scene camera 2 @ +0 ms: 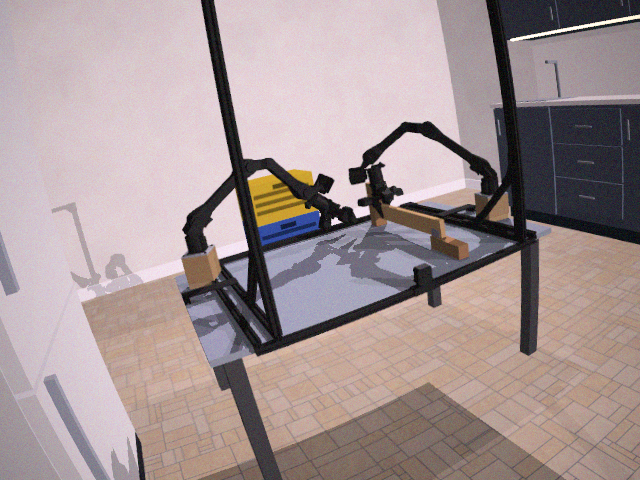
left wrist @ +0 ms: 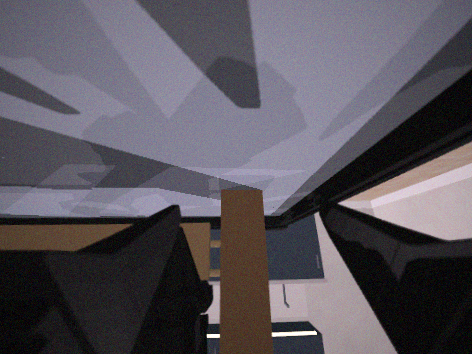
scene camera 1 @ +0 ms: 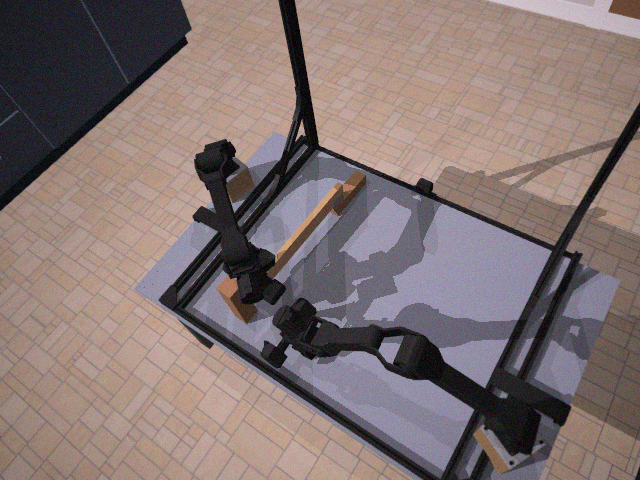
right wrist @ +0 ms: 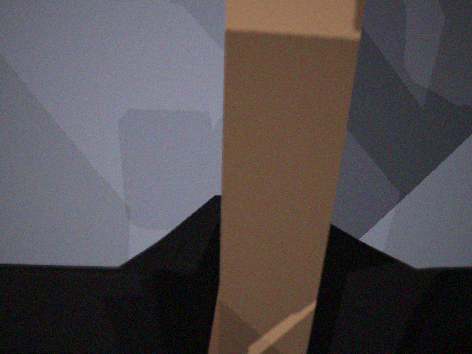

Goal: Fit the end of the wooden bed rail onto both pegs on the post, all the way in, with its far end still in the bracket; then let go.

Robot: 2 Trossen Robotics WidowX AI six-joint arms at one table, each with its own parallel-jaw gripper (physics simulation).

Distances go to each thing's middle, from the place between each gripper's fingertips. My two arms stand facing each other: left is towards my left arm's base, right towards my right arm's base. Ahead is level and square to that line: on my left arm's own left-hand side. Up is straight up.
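The wooden post [scene camera 1: 228,289] is 7 cm ahead of my right hand and 1 cm to the left of it, sitting 5 cm above it. Counted from that same right hand, there's the wooden bed rail [scene camera 1: 326,205] too, 18 cm behind, 4 cm to the right and 3 cm above.
As for my left hand, it's 12 cm to the left of the wooden post and 3 cm short of it, and 5 cm below it. The wooden bed rail is 23 cm behind my left hand, 16 cm to the right of it and 3 cm above it.
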